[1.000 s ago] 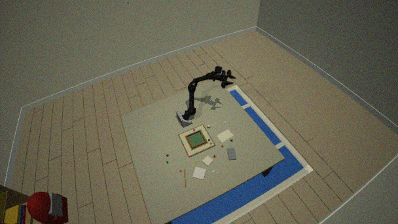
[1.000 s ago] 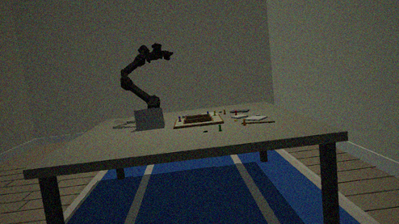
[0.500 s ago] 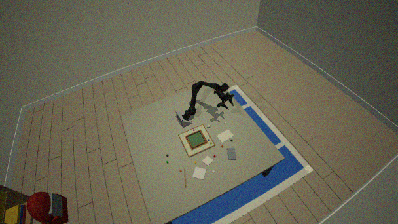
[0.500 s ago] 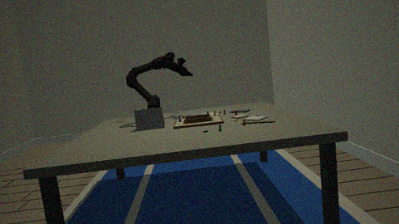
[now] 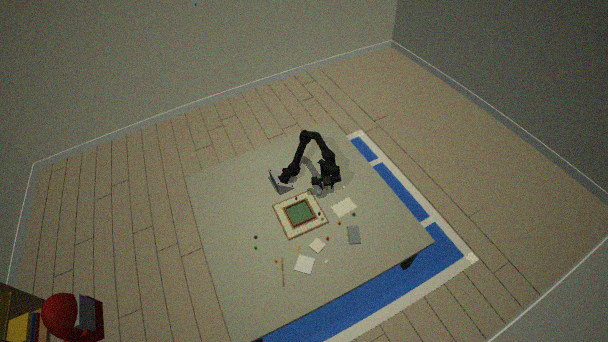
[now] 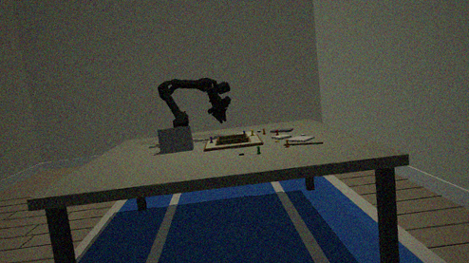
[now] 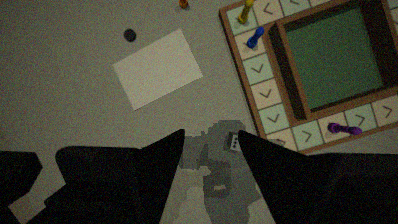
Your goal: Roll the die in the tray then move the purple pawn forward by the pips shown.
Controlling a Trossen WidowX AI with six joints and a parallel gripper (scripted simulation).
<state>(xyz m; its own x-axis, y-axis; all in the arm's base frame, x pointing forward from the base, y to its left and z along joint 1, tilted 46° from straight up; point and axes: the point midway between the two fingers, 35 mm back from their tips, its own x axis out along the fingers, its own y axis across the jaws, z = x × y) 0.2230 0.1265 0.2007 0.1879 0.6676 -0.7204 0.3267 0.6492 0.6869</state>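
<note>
My gripper tip is now 80 mm above the grey die, 50 mm past it and 40 mm to the left of it. From my gripper tip the other things lie so: blue pawn: 110 mm to the right, 110 mm ahead, 60 mm below; purple pawn: 200 mm to the right, 70 mm behind, 60 mm below; green tray: 220 mm to the right, 90 mm below, 40 mm ahead.
</note>
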